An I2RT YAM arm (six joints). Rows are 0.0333 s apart.
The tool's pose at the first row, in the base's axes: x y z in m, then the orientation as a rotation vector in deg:
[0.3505 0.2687 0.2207 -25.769 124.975 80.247]
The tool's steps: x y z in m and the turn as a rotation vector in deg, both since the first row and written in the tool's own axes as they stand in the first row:
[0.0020 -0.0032 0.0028 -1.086 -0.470 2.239]
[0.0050 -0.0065 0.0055 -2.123 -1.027 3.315]
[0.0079 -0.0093 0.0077 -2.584 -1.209 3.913]
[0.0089 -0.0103 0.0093 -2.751 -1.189 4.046]
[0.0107 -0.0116 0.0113 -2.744 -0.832 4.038]
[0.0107 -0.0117 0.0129 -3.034 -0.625 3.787]
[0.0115 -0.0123 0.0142 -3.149 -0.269 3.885]
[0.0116 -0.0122 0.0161 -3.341 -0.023 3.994]
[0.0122 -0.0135 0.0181 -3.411 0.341 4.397]
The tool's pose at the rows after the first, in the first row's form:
[0.3512 0.2699 0.2162 -23.467 125.069 82.645]
[0.3511 0.2710 0.2111 -22.274 124.506 84.357]
[0.3507 0.2718 0.2066 -21.667 124.359 85.183]
[0.3508 0.2728 0.2047 -21.602 124.334 85.446]
[0.3505 0.2741 0.2021 -21.889 124.623 85.467]
[0.3509 0.2755 0.2014 -22.421 124.484 85.686]
[0.3509 0.2765 0.2001 -22.640 124.746 85.902]
[0.3512 0.2782 0.1995 -22.788 124.874 86.202]
[0.3519 0.2795 0.1975 -22.676 125.319 86.529]

